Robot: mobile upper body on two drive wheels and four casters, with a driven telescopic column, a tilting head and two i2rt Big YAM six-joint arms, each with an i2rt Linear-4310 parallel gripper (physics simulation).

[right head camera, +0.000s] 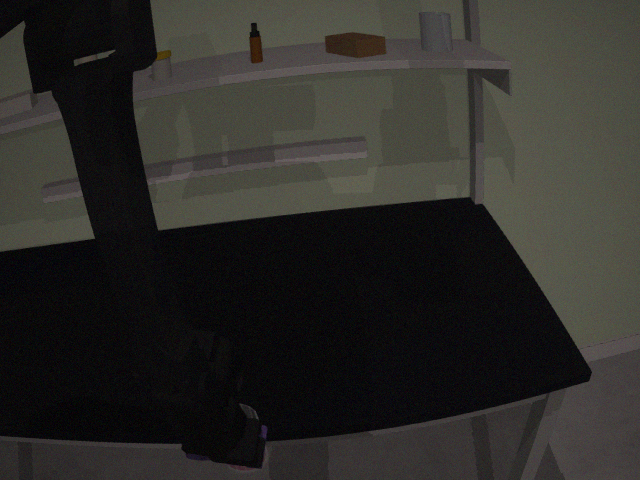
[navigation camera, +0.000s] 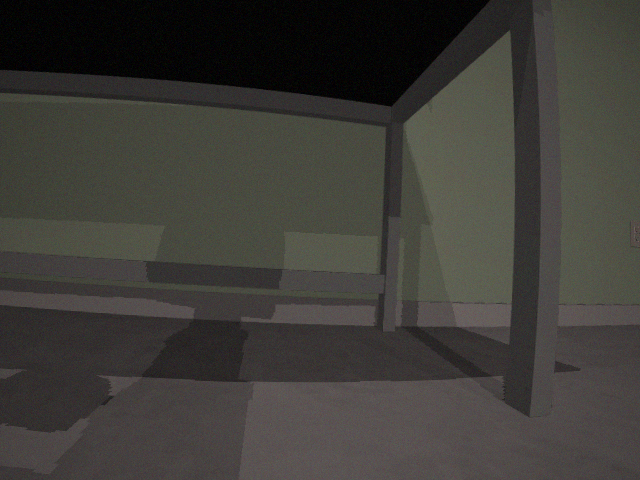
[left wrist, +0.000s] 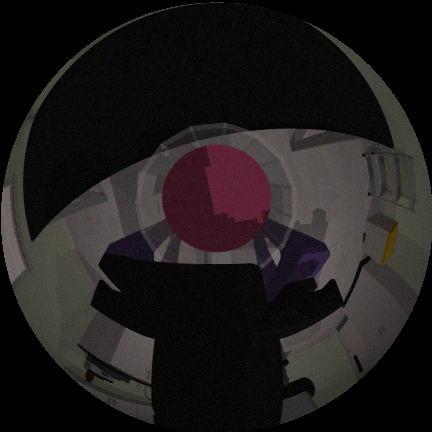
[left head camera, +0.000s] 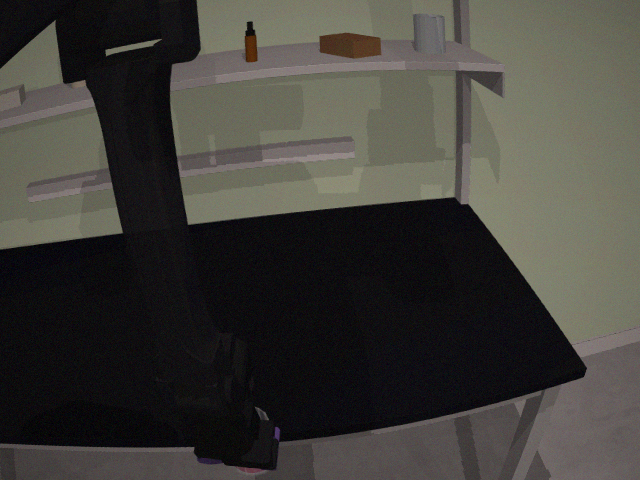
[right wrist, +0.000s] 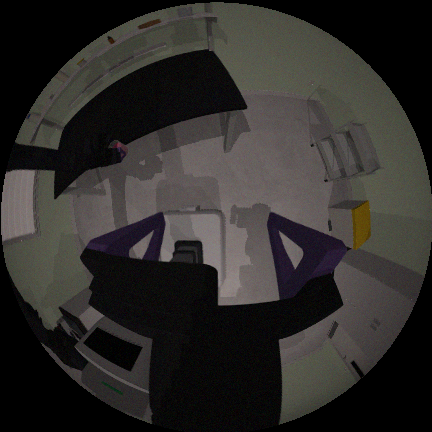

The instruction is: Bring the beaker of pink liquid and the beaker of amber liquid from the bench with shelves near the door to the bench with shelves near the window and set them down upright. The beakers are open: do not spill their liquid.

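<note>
The beaker of pink liquid [left head camera: 250, 470] [right head camera: 245, 467] [left wrist: 216, 198] is clear-walled and looks upright. My left gripper [left head camera: 240, 448] [right head camera: 227, 446] [right wrist: 119, 155] is shut on it, at the front edge of the black-topped bench with shelves [left head camera: 361, 310] [right head camera: 361, 310] [left wrist: 215, 65] [right wrist: 165, 90]. In the left wrist view the bench edge passes behind the beaker's rim. In the head views the hand hides most of the beaker. My right gripper [right wrist: 215, 217] is open and empty, away from the bench. I cannot make out the beaker of amber liquid in these views.
The shelf above the bench holds an orange-brown dropper bottle [left head camera: 250, 47] [right head camera: 255, 48], a brown box [left head camera: 349, 45] [right head camera: 355, 44] and a grey cylinder [left head camera: 429, 35] [right head camera: 435, 32]. A bench leg [navigation camera: 535, 232] stands close ahead at the right. A yellow-sided box [right wrist: 361, 225] stands farther right.
</note>
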